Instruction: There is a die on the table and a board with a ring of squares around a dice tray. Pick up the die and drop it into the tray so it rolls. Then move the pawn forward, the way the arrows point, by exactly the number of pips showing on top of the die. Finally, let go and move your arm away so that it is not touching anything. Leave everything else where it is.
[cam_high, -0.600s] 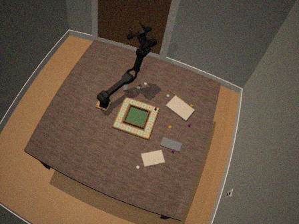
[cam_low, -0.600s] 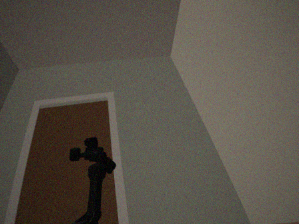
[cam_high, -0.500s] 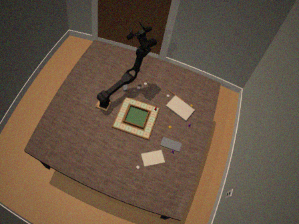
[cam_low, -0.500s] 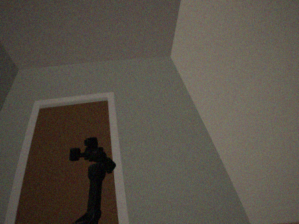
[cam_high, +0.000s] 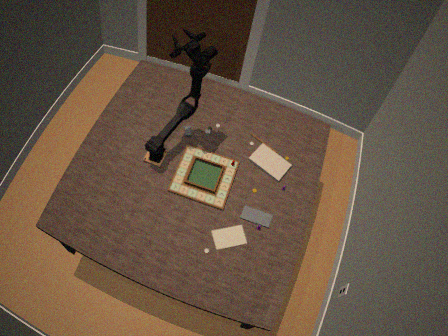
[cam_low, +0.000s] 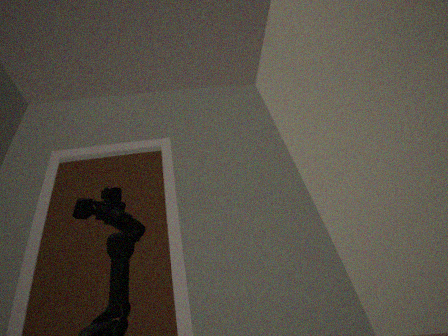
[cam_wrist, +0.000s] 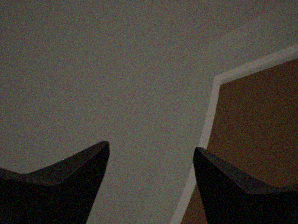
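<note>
Now: gripper tip 600 mm above the white die, 230 mm short of it and 90 mm to the left of it. Round my gripper tip: red pawn (580 mm below, 410 mm ahead, 240 mm to the right); grey card (600 mm below, 600 mm ahead, 480 mm to the right); small grey block (600 mm below, 130 mm ahead, 120 mm to the right).
</note>
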